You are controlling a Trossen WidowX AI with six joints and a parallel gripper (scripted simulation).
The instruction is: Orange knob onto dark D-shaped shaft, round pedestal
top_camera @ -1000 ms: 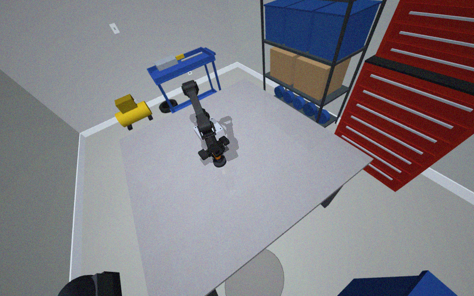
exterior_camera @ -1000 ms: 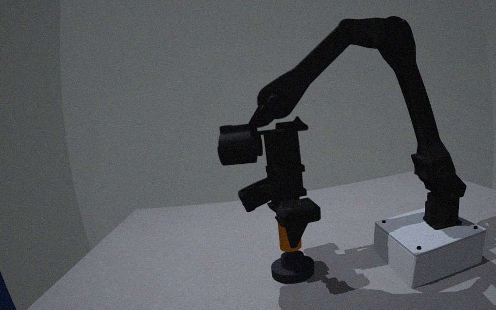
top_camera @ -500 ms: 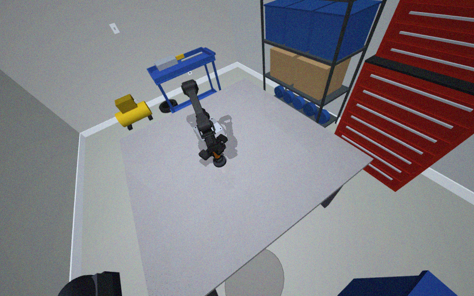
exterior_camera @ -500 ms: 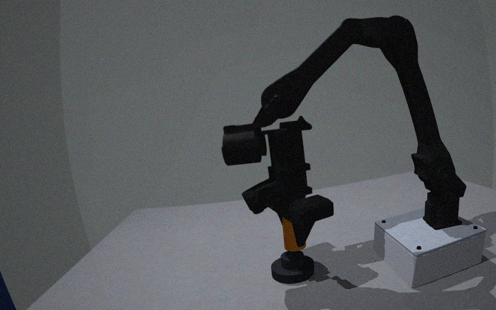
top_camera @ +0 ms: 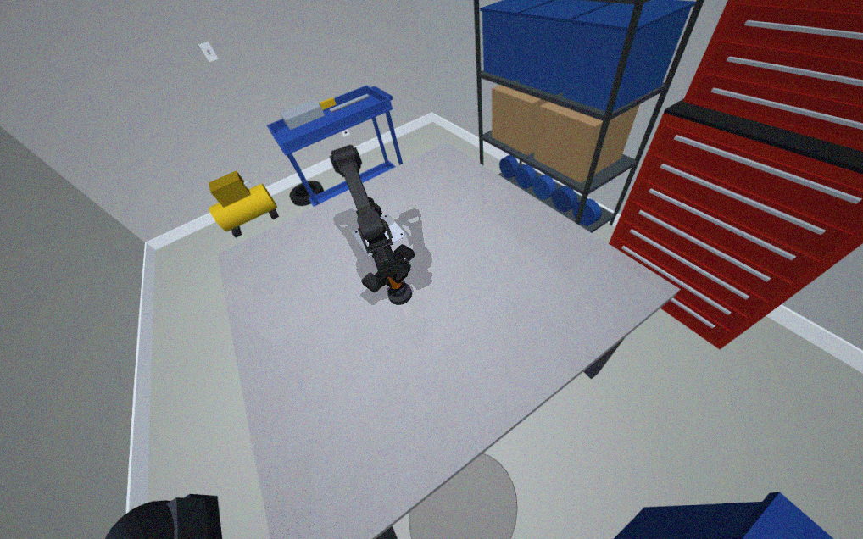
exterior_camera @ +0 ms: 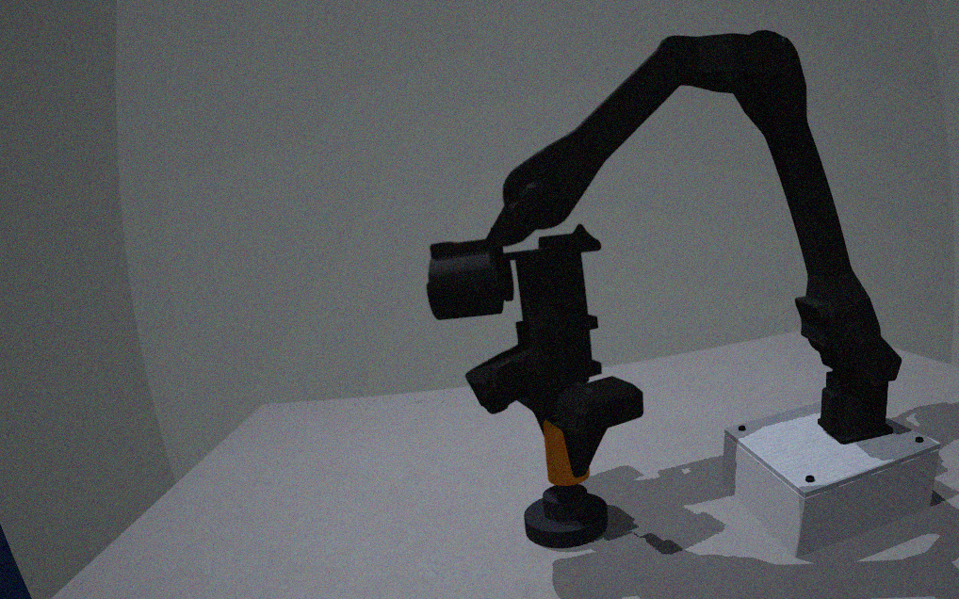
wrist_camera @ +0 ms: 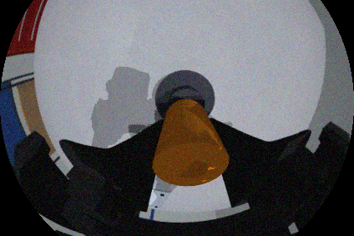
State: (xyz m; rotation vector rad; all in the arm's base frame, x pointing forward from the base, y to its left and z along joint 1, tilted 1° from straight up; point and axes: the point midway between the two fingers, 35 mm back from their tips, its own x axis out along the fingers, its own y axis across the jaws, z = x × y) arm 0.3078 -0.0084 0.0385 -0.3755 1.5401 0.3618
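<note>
My gripper tip is now 20 mm below the orange knob. From my gripper tip the other things lie so: dark round pedestal 40 mm below, 10 mm ahead.
</note>
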